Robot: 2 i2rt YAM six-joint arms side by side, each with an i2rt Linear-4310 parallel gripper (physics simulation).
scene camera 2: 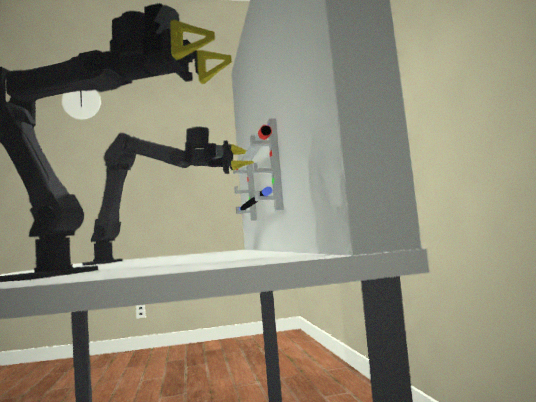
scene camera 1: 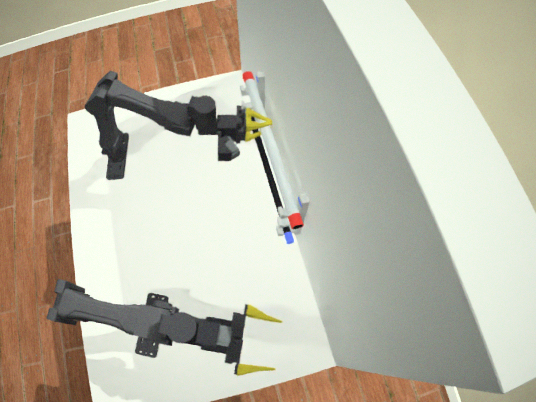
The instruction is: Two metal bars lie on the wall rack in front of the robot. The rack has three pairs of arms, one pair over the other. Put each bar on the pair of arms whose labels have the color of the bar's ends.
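Places are measured from the left arm's base along level axes (x ahead, y left, z up), in millimetres.
Where they show: left gripper, between the fingertips: (scene camera 2: 254, 157) (scene camera 1: 271, 125); right gripper, between the fingertips: (scene camera 2: 223, 48) (scene camera 1: 278, 345); left arm's base, origin of its link: (scene camera 2: 103, 263) (scene camera 1: 118, 156); right arm's base, origin of its link: (scene camera 2: 54, 275).
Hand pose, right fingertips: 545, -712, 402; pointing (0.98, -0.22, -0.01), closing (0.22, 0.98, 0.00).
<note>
Things, the pixels of their top centre, and the offset from my right fingertips, as dx, dy, dz.
- thick silver bar with red ends, centre of its top: (scene camera 1: 269, 138) (scene camera 2: 250, 148) +21, +531, -71
- thinner black bar with blue ends, centre of its top: (scene camera 1: 267, 166) (scene camera 2: 252, 198) +15, +532, -231
The thick silver bar with red ends (scene camera 1: 280, 170) (scene camera 2: 262, 133) lies across the top arms of the wall rack (scene camera 1: 305, 201) (scene camera 2: 278, 199), beside blue labels. The thinner black bar with blue ends (scene camera 1: 268, 172) (scene camera 2: 249, 203) lies on the bottom arms, beside green labels. The middle arms have red labels and hold no bar. My left gripper (scene camera 1: 266, 128) (scene camera 2: 249, 156) is shut on the silver bar toward its far end, one finger over it and one under; its fingers hide part of the bar. My right gripper (scene camera 1: 278, 345) (scene camera 2: 223, 47) is wide open and empty, away from the rack.
The grey wall panel (scene camera 1: 390, 200) (scene camera 2: 300, 75) stands upright behind the rack, on the white table (scene camera 1: 190, 225) (scene camera 2: 200, 280). The right arm (scene camera 1: 120, 317) (scene camera 2: 75, 75) reaches toward the panel from the near side in scene camera 2.
</note>
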